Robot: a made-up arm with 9 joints. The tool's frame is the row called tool. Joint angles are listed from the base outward.
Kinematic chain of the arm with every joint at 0, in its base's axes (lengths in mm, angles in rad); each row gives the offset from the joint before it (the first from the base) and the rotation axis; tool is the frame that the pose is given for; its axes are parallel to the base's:
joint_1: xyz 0 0 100 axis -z
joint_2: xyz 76 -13 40 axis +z
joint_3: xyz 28 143 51 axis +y
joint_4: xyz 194 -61 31 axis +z
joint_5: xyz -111 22 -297 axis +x
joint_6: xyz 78 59 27 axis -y
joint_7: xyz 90 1 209 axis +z
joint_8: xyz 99 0 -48 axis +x
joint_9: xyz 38 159 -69 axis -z
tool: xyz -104 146 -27
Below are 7 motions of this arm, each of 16 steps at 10 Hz.
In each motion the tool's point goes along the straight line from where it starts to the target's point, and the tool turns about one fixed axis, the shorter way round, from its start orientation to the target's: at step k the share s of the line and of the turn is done. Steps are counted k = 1, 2, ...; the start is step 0. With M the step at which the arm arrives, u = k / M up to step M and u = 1 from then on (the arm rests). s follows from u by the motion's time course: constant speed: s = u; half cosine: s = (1 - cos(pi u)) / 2; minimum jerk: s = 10 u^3 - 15 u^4 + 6 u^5.
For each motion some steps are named. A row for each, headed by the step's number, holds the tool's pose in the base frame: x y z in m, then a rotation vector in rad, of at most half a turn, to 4 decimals.
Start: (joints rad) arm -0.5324 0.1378 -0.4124 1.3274 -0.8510 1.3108 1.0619 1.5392 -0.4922
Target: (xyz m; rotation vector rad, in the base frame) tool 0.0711 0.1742 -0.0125 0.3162 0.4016 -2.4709
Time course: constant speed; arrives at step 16
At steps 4, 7, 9, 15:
4: 0.2424 -0.0724 -0.0573 0.7870 0.0391 -2.3651
7: 0.1996 -0.0108 -0.0461 0.6724 0.1301 -2.4015
9: 0.1710 0.0303 -0.0387 0.5947 0.1907 -2.4221
15: 0.0854 0.1536 -0.0162 0.3566 0.3716 -2.4662

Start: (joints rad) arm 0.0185 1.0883 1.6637 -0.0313 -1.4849 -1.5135 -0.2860 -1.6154 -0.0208
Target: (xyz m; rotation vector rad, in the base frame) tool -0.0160 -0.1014 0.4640 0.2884 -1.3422 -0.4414
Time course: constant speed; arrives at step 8
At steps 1, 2, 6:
1: -0.0443 -0.1576 0.2189 1.3138 -0.3609 -0.2933
2: -0.0403 -0.1496 0.2539 1.1846 -0.5172 -0.3217
6: -0.0241 -0.1175 0.3940 0.6092 -1.0896 -0.4113

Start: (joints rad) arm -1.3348 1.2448 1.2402 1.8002 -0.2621 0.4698 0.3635 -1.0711 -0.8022
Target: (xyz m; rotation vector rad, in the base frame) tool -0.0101 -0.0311 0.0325 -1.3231 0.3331 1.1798
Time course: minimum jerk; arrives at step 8
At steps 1, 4, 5, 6, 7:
1: 0.1377 -0.1134 -0.0063 -0.8690 0.0641 -1.3774
4: 0.0650 -0.0729 0.0128 -1.2605 0.2255 -0.1546
5: 0.0312 -0.0541 0.0216 -1.3335 0.2819 0.4398
6: 0.0054 -0.0398 0.0284 -1.3406 0.3163 0.9005
7: -0.0077 -0.0324 0.0319 -1.3269 0.3307 1.1364

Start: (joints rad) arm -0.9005 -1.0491 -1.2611 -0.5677 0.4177 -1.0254 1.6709 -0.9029 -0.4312
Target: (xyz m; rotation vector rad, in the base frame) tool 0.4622 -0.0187 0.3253 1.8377 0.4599 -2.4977
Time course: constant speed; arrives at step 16
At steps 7, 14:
7: 0.4399 0.1008 0.2767 -1.2806 -1.0975 1.9268
14: 0.4573 0.0078 0.3145 -1.7246 -0.6323 2.3921

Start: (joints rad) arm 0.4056 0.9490 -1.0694 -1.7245 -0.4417 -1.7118 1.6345 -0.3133 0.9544
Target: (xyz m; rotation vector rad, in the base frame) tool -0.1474 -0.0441 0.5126 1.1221 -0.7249 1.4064
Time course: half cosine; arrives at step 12
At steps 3, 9, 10, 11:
3: 0.3121 0.1912 0.5725 1.4919 0.3175 0.2703
9: -0.0686 -0.0037 0.5229 1.2260 -0.5432 1.2260
10: -0.1113 -0.0256 0.5173 1.1718 -0.6417 1.3248
11: -0.1382 -0.0394 0.5138 1.1351 -0.7037 1.3858

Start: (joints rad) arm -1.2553 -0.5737 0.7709 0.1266 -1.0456 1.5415 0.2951 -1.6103 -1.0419
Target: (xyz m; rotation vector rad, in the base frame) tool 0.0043 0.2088 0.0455 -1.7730 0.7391 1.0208
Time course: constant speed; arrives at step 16
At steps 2, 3, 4, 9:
2: -0.0566 0.1997 -0.0131 -2.2711 -1.2397 1.1492
3: -0.0523 0.2003 -0.0089 -2.2731 -1.0837 1.1616
4: -0.0479 0.2010 -0.0047 -2.2683 -0.9293 1.1702
9: -0.0262 0.2042 0.0162 -2.1524 -0.1872 1.1607

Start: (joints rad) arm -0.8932 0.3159 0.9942 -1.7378 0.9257 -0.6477 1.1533 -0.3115 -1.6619
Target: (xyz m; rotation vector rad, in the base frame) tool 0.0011 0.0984 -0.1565 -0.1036 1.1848 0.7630
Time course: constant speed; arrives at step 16
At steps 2, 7, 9, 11, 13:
2: 0.0371 0.0465 -0.1127 0.2458 0.3794 2.1821
7: 0.0242 0.0650 -0.1283 0.1136 0.7341 1.7078
9: 0.0191 0.0724 -0.1346 0.0630 0.8543 1.5066
11: 0.0139 0.0799 -0.1409 0.0137 0.9629 1.2999
13: 0.0088 0.0873 -0.1471 -0.0343 1.0600 1.0883

